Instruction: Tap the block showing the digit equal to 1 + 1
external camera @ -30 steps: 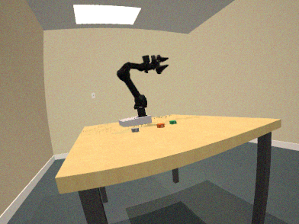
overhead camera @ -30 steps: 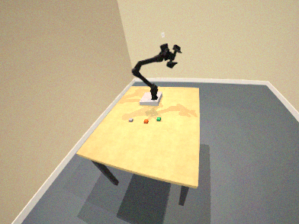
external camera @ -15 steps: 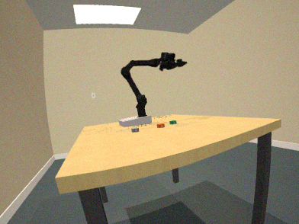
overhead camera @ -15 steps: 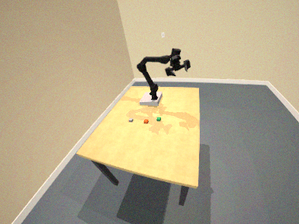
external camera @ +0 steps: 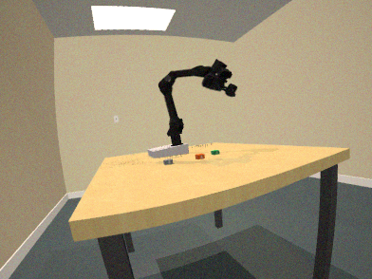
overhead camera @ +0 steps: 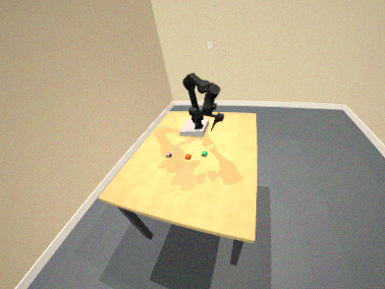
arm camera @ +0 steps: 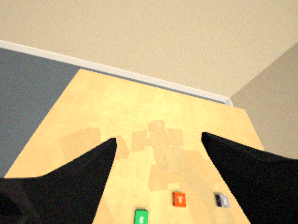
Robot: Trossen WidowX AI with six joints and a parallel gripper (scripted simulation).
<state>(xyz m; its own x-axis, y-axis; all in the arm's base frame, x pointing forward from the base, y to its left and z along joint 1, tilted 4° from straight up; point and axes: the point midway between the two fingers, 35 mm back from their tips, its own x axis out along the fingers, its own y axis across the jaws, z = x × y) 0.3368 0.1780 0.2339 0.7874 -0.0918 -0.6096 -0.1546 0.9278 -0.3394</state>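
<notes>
Right now my gripper tip is 30 cm to the left of the grey block, 27 cm above it and 5 cm past it. Round my gripper tip: orange block (27 cm below, 15 cm to the right, 5 cm behind); green block (27 cm below, 10 cm behind, 5 cm to the right).
</notes>
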